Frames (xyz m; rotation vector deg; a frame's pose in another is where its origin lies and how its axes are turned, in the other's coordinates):
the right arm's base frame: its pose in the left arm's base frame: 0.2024 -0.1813 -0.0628 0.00 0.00 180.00
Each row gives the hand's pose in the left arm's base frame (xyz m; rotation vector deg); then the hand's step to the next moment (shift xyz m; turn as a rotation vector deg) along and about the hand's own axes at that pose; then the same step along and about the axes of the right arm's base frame.
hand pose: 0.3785 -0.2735 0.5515 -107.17 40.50 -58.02
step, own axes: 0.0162 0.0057 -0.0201 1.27 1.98 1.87
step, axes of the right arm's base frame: 0.0094 0.0238 0.0067 -2.11 1.11 -1.83
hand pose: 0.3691 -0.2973 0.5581 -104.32 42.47 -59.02
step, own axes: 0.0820 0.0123 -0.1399 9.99 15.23 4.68
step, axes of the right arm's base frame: 0.0845 0.1283 0.0533 -7.79 12.66 -11.51
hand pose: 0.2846 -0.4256 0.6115 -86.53 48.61 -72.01
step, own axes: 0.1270 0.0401 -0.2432 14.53 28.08 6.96
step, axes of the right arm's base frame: 0.2049 0.1868 0.0024 -11.87 20.15 -22.39
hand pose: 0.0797 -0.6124 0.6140 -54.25 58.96 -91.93
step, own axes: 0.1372 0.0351 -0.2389 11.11 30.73 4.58
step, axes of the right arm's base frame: 0.2407 0.0960 -0.0999 -11.26 16.86 -26.03
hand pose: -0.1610 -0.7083 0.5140 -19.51 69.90 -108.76
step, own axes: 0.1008 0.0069 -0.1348 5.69 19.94 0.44
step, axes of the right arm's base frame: 0.1409 -0.0058 -0.0922 -6.70 8.21 -17.83
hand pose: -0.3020 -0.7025 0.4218 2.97 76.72 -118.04
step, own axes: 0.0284 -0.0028 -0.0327 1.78 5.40 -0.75
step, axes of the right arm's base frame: 0.0338 -0.0132 -0.0239 -1.36 1.63 -5.33
